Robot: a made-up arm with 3 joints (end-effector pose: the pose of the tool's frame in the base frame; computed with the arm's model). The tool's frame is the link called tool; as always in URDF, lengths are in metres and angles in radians.
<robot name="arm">
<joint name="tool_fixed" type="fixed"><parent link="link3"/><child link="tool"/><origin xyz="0.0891 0.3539 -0.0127" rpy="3.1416 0 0"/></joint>
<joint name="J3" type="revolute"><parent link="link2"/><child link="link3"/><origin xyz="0.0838 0.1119 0.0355" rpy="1.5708 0 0"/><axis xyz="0 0 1"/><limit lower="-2.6" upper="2.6" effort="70" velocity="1.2"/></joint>
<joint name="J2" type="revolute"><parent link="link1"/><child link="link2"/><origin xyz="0.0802 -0.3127 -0.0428" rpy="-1.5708 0 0"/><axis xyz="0 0 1"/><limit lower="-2.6" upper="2.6" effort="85" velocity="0.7"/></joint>
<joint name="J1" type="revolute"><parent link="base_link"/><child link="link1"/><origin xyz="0 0 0.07" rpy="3.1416 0 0"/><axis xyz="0 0 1"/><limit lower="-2.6" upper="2.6" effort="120" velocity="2.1"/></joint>
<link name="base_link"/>
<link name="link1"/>
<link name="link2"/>
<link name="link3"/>
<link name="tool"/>
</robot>
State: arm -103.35 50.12 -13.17
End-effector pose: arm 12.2 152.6 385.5 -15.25 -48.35 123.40
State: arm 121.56 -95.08 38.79
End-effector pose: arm -156.5 -150.8 170.0 -98.08 50.93 142.15
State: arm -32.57 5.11 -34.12
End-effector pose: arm 338.7 256.9 268.6 -2.87 -4.23 66.80
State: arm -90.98 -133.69 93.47
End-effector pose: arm -215.8 356.5 225.5 -133.74 -2.51 3.38
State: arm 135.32 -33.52 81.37
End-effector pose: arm 139.5 -53.3 356.2 -33.22 4.75 141.89
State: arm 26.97 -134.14 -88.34
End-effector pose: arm 39.5 379.4 -289.8 134.15 1.19 64.19
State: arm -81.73 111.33 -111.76
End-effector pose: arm -511.1 -101.4 420.9 -112.80 20.20 163.47
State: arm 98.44 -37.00 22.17
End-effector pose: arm -109.9 -167.0 192.6 -15.87 33.87 -125.47
